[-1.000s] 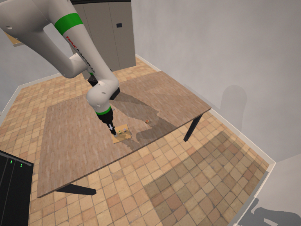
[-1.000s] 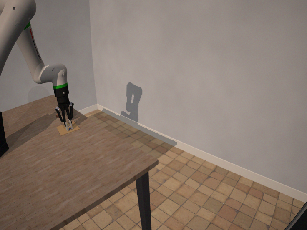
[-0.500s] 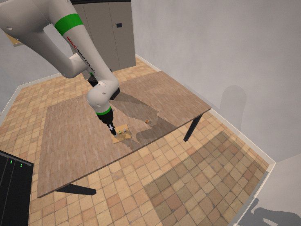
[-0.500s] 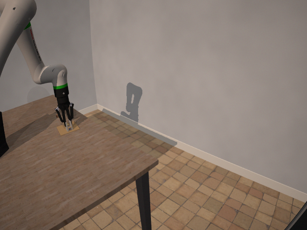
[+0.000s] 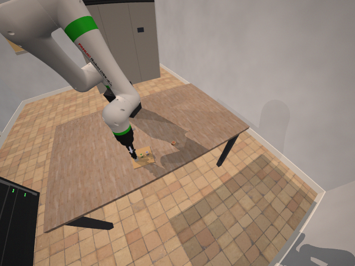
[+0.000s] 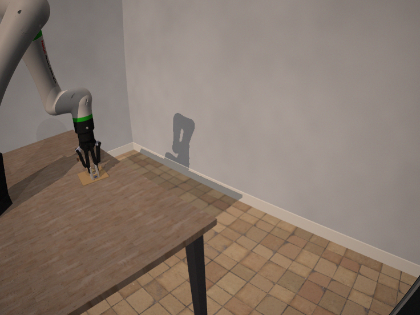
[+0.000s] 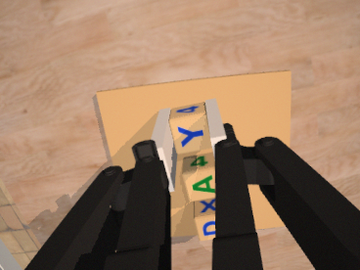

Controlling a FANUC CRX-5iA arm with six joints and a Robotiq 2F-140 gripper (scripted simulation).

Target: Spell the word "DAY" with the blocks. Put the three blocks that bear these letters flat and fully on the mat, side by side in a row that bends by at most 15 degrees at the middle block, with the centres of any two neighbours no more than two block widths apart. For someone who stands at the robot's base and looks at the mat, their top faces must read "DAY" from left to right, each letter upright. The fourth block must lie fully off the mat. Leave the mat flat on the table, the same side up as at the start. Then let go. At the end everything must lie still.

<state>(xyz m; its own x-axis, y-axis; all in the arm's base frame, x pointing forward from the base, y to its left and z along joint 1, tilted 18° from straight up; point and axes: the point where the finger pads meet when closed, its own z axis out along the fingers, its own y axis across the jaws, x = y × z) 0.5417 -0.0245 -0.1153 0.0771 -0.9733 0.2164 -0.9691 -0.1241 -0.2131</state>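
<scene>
Right now my hand is 2 cm above the Y block. Also, from my hand: tan mat (4 cm to the left, 4 cm below); then O block (2 cm behind, 28 cm to the left, 3 cm below).
</scene>
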